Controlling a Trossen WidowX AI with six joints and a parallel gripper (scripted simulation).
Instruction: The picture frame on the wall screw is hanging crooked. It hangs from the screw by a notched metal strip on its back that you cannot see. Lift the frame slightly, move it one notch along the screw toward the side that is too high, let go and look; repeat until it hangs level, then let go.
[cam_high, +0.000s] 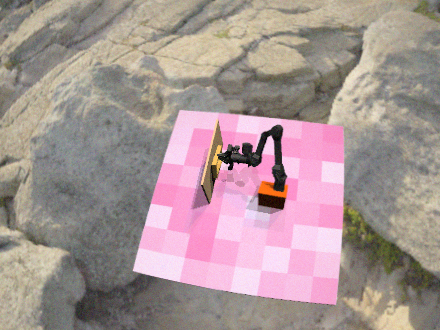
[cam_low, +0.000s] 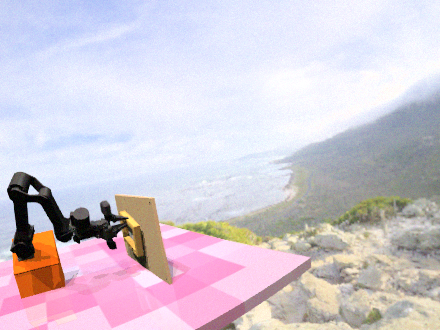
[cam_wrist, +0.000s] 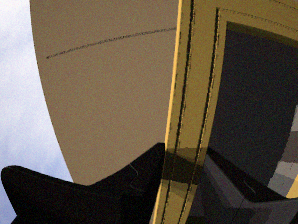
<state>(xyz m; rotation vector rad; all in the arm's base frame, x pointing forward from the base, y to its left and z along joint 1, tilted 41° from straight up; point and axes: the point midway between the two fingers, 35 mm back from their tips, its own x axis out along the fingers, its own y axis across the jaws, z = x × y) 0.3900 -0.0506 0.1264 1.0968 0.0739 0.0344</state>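
Now: the picture frame 5 cm below my gripper tip, 1 cm to the left of it and 1 cm ahead of it. From my gripper tip the other things lie so: brown wall board (6 cm below, 2 cm ahead, 1 cm to the left).
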